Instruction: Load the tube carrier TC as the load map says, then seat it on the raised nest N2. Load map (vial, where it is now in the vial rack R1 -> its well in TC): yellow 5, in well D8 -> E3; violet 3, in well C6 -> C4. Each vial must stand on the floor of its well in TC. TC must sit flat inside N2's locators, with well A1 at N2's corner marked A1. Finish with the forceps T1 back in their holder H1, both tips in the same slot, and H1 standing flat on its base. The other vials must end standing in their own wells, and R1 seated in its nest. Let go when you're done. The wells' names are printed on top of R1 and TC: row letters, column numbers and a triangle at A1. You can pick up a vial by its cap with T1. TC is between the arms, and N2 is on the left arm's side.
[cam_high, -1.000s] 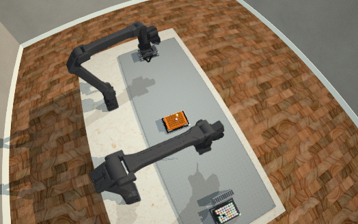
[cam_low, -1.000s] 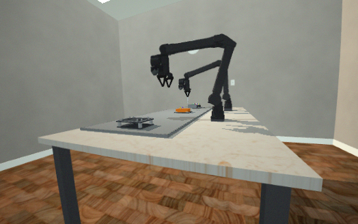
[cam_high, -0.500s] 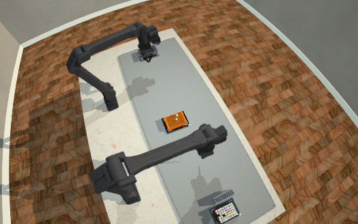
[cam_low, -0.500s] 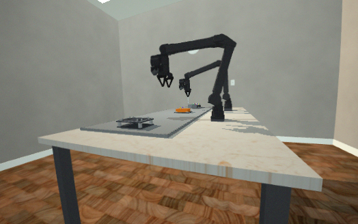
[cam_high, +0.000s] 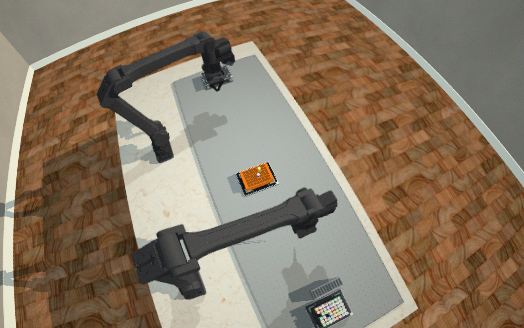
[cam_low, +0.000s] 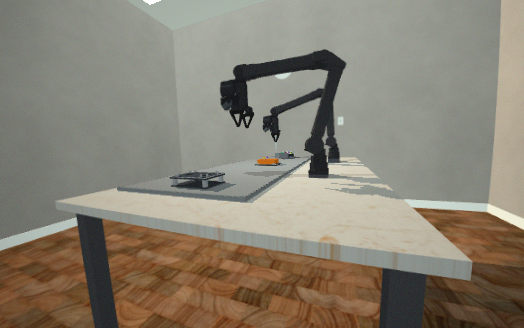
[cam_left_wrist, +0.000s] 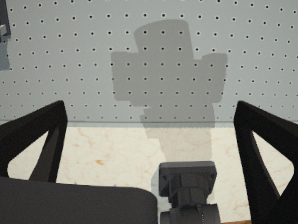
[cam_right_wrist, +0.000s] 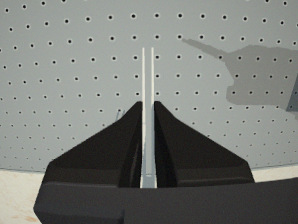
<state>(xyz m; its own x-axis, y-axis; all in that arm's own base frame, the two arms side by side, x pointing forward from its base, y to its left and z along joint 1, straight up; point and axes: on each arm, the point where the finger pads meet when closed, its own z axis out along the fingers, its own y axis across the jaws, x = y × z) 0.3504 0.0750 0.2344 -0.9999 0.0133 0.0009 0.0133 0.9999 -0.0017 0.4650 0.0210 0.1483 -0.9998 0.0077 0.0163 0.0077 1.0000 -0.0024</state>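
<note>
Right now my right hand is 40 mm short of the slotted grey holder, 250 mm to the left of it and 150 mm above it.
</note>
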